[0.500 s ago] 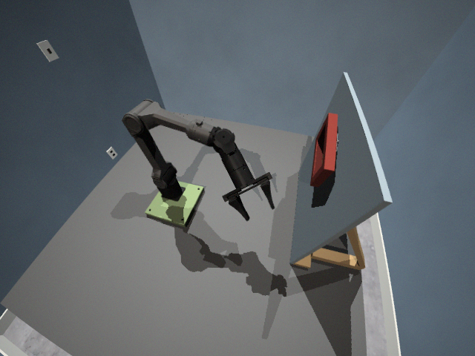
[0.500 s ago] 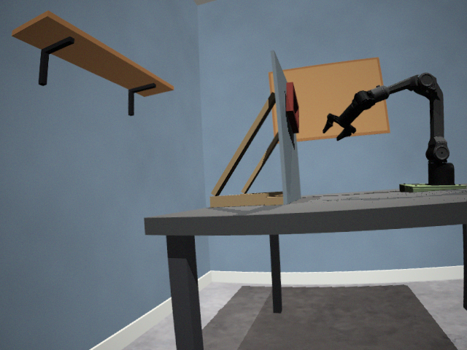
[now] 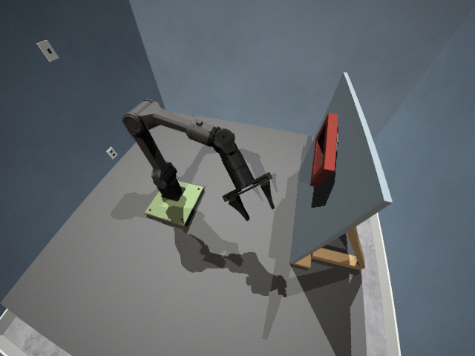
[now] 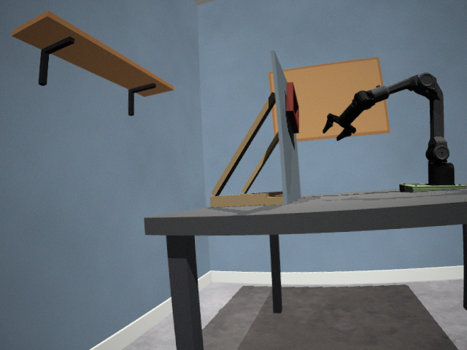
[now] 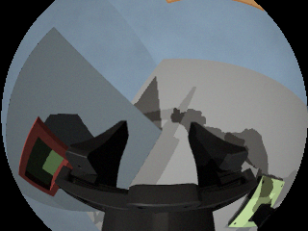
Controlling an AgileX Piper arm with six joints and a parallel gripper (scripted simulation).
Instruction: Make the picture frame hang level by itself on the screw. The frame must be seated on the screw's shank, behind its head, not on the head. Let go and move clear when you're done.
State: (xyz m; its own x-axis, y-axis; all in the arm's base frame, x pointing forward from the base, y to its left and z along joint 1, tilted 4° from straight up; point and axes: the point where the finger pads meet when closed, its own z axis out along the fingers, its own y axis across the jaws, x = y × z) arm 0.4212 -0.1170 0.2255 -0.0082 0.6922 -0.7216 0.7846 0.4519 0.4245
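The red picture frame lies 15 cm ahead of my hand, 20 cm to the left of it and 9 cm above it. From my hand the other things lie so: grey upright panel 17 cm ahead, 19 cm to the left, 2 cm below.
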